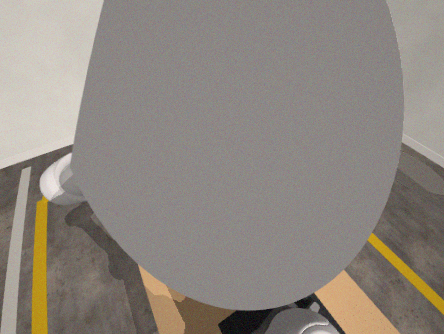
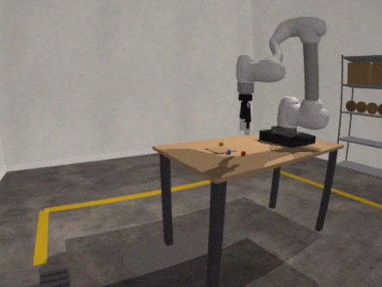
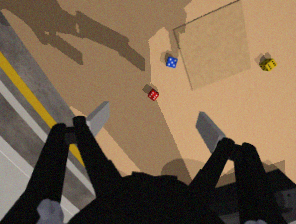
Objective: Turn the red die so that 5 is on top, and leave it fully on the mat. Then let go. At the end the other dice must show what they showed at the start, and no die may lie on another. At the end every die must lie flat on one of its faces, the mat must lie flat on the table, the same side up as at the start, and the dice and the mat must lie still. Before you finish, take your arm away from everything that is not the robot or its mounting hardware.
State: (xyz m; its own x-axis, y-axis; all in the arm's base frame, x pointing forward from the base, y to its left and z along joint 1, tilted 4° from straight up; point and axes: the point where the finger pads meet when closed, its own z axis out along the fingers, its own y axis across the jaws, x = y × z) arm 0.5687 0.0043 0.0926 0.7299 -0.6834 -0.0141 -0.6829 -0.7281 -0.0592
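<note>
The red die is 130 mm below my hand. Round my hand: tan mat: 170 mm to the right, 130 mm below; yellow die: 250 mm to the right, 130 mm below, 100 mm behind; blue die: 130 mm below, 80 mm to the right, 30 mm ahead.
</note>
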